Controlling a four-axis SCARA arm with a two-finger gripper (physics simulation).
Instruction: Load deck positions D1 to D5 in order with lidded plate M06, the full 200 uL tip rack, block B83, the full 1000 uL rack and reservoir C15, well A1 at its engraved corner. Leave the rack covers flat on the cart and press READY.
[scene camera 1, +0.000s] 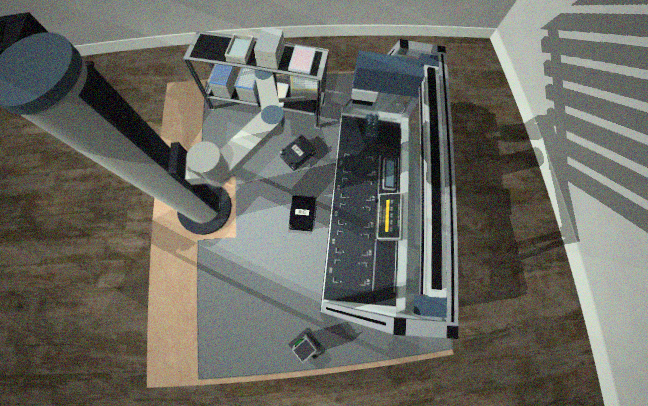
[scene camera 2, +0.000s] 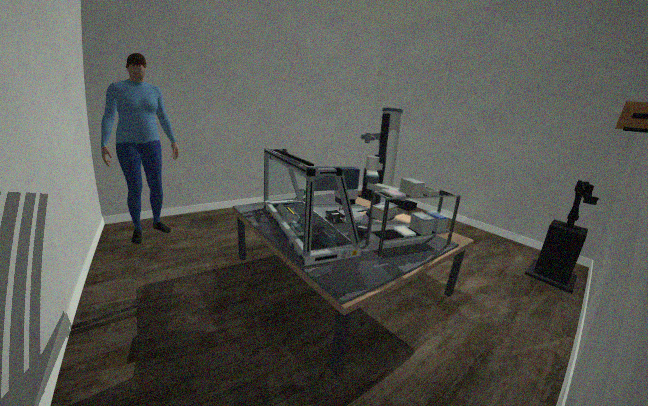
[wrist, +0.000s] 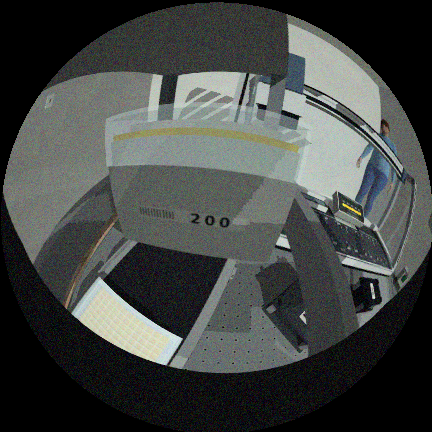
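Observation:
In the wrist view a grey tip rack marked 200 (wrist: 200, 210), with a clear yellow-striped cover (wrist: 205, 142), fills the middle, upright near the open gripper. The fingertips are hidden or hard to make out. A cream-topped rack (wrist: 127, 325) lies lower left, beside a black shelf surface. The two-level cart (scene camera 1: 318, 107) (scene camera 2: 384, 225) holds a tall grey box (scene camera 1: 269, 48) (scene camera 2: 412, 185), a pink-topped item (scene camera 1: 302, 59) and blue-sided boxes (scene camera 1: 221, 80). The arm's end reaches its front. The deck (scene camera 1: 350, 220) shows bare corner marks. Labels M06, B83 and C15 are unreadable.
Two black labelled boxes (scene camera 1: 297, 151) (scene camera 1: 302, 213) lie between arm and deck. A panel with a yellow bar (scene camera 1: 388, 216) (wrist: 348, 206) stands behind the deck, inside a tall frame. A small device (scene camera 1: 305, 346) stands near the table's edge. A person (scene camera 2: 137, 115) stands beyond the table.

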